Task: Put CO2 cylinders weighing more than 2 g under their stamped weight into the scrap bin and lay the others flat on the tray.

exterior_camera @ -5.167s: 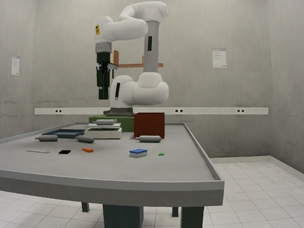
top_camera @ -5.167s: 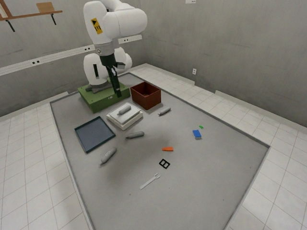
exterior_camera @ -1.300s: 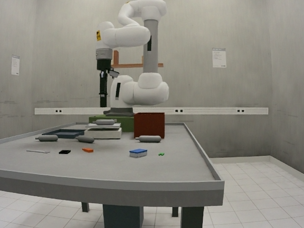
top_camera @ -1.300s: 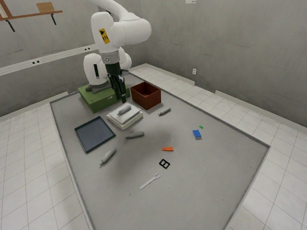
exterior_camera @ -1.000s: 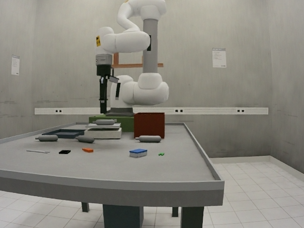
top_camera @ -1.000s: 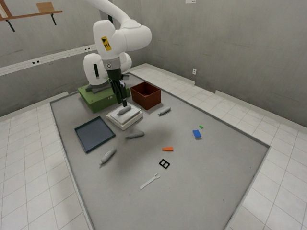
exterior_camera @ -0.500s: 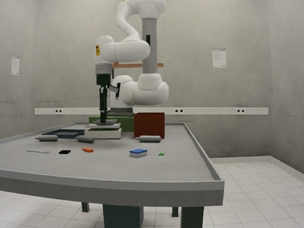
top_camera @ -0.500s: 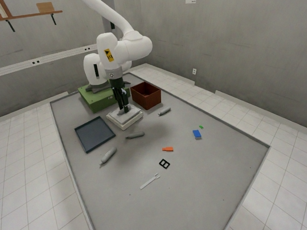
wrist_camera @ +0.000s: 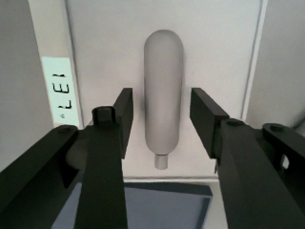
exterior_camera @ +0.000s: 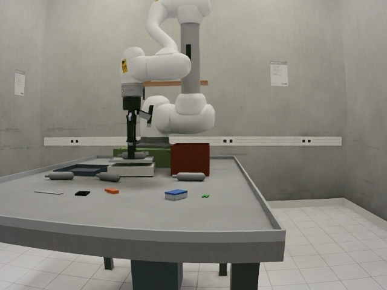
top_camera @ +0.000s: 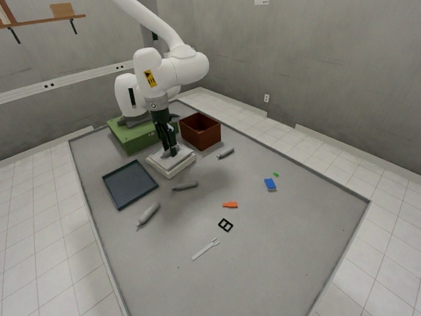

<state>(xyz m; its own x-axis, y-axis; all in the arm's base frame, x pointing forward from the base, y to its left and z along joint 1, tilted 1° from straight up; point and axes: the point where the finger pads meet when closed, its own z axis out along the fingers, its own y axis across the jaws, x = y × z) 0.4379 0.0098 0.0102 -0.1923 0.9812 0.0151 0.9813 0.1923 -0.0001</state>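
Right now my hand is 4 cm above the scale plate. From my hand the other things lie so: grey CO2 cylinder 17 cm ahead, 9 cm below, 6 cm to the right; then white scale 6 cm below, 1 cm behind; then dark blue tray 23 cm to the right, 9 cm below, 1 cm behind.
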